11 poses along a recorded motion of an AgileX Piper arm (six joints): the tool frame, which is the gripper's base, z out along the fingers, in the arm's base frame.
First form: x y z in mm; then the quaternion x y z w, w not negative.
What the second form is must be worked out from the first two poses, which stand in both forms.
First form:
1: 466 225 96 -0.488 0.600 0.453 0.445
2: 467 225 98 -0.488 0.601 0.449 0.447
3: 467 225 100 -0.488 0.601 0.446 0.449
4: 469 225 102 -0.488 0.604 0.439 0.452
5: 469 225 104 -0.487 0.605 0.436 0.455
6: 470 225 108 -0.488 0.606 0.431 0.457
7: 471 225 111 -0.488 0.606 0.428 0.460
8: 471 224 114 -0.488 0.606 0.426 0.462
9: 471 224 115 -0.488 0.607 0.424 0.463
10: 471 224 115 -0.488 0.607 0.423 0.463
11: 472 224 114 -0.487 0.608 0.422 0.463
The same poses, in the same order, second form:
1: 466 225 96 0.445 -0.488 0.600 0.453
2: 467 225 98 0.447 -0.488 0.601 0.449
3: 467 225 100 0.449 -0.488 0.601 0.446
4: 469 225 102 0.452 -0.488 0.604 0.439
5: 469 225 104 0.455 -0.487 0.605 0.436
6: 470 225 108 0.457 -0.488 0.606 0.431
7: 471 225 111 0.460 -0.488 0.606 0.428
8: 471 224 114 0.462 -0.488 0.606 0.426
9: 471 224 115 0.463 -0.488 0.607 0.424
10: 471 224 115 0.463 -0.488 0.607 0.423
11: 472 224 114 0.463 -0.487 0.608 0.422
